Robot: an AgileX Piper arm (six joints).
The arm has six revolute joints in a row. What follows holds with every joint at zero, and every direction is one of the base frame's. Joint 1 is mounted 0.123 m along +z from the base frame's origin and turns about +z. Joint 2 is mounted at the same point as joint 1 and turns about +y. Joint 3 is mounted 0.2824 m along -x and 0.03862 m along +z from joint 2 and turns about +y. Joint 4 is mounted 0.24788 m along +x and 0.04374 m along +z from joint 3 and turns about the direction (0.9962, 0, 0.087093). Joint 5 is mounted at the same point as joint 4 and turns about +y. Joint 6 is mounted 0.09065 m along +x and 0.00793 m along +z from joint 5 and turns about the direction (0.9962, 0, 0.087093). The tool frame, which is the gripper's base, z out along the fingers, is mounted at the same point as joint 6; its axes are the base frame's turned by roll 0, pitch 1.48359 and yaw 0 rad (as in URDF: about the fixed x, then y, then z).
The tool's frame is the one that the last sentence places.
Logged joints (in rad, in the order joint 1, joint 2, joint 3, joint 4, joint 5, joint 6), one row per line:
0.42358, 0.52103, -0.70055, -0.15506, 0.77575, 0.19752
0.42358, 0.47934, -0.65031, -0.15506, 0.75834, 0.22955
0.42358, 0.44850, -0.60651, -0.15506, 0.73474, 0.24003
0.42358, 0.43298, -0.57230, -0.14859, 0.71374, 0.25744
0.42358, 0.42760, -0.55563, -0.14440, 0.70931, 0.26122
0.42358, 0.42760, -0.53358, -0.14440, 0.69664, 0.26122
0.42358, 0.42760, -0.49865, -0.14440, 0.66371, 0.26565
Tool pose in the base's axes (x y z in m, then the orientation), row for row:
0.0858, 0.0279, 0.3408, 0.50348, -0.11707, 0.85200, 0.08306
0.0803, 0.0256, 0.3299, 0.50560, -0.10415, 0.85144, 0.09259
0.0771, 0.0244, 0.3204, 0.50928, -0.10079, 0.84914, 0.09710
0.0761, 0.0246, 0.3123, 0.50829, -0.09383, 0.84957, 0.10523
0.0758, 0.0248, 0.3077, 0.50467, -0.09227, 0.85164, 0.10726
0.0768, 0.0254, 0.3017, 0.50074, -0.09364, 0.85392, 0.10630
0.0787, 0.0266, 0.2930, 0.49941, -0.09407, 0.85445, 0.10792
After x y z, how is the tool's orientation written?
As a quaternion, w x y z.
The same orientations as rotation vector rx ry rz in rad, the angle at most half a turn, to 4 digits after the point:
-0.2827, 2.0574, 0.2006
-0.2513, 2.0541, 0.2234
-0.2428, 2.0453, 0.2339
-0.2261, 2.0472, 0.2536
-0.2227, 2.0554, 0.2589
-0.2264, 2.0645, 0.2570
-0.2276, 2.0669, 0.2611

